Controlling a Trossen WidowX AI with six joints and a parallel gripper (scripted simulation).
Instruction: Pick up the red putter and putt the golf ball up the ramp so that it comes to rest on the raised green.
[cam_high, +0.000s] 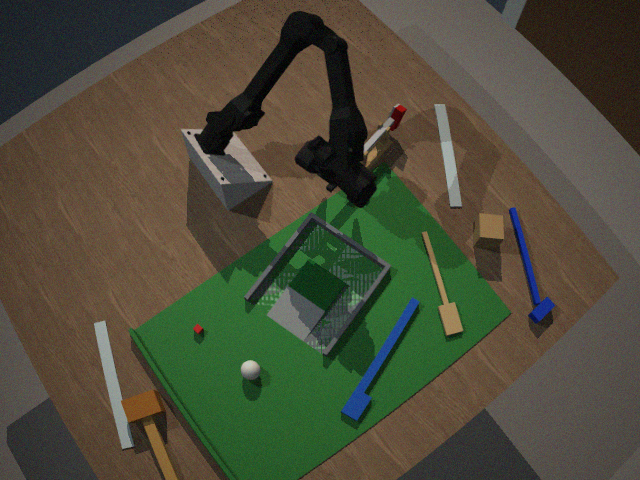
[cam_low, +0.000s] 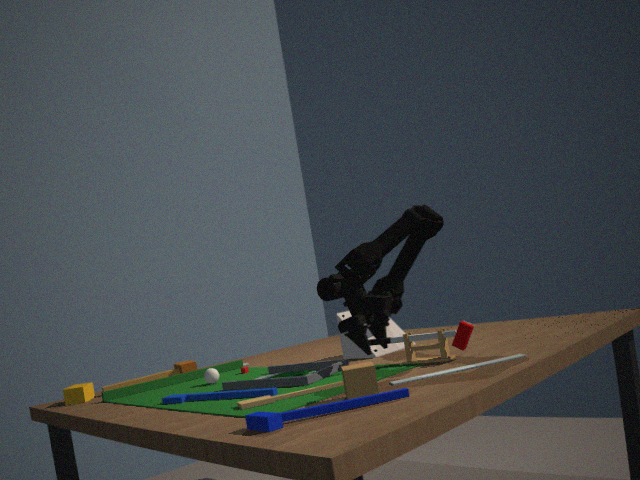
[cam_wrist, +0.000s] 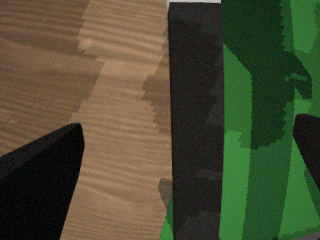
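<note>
My gripper tip is 44 cm to the left of the small red cube, 14 cm short of it and 2 cm above it. Also, from my gripper tip: tan cube 27 cm ahead, 25 cm to the left, 1 cm below; white golf ball 38 cm to the right, 28 cm ahead, 1 cm below.
</note>
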